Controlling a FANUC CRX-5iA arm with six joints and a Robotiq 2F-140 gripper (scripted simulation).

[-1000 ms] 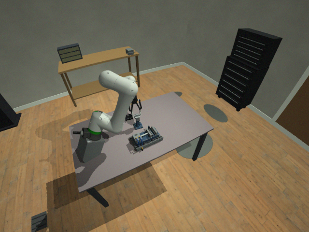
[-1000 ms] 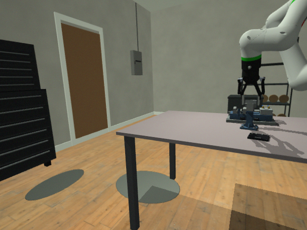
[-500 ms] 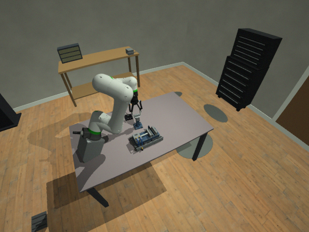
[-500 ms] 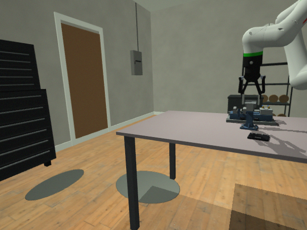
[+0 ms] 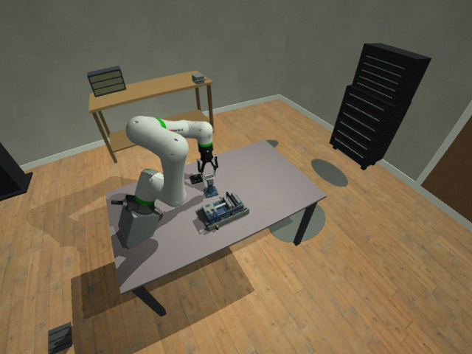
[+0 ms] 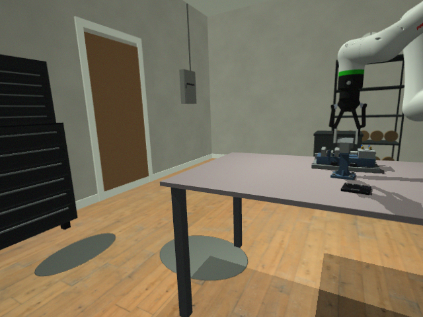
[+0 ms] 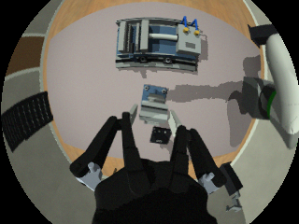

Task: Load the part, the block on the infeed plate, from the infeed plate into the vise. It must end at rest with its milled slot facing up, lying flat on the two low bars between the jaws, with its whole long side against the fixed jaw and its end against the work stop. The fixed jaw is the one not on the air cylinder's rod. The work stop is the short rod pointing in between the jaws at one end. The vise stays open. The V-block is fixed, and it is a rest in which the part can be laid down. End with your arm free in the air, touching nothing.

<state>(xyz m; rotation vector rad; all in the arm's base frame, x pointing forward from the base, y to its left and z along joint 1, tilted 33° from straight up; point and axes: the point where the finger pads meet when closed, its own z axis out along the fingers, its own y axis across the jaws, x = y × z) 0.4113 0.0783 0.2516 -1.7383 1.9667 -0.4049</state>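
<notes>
Now: hand 20 mm above the part. Also, from my hand: air cylinder: 220 mm to the right, 100 mm below, 90 mm behind; vise: 210 mm to the right, 140 mm below, 10 mm ahead; black infeed plate: 180 mm to the left, 180 mm below, 50 mm behind.
</notes>
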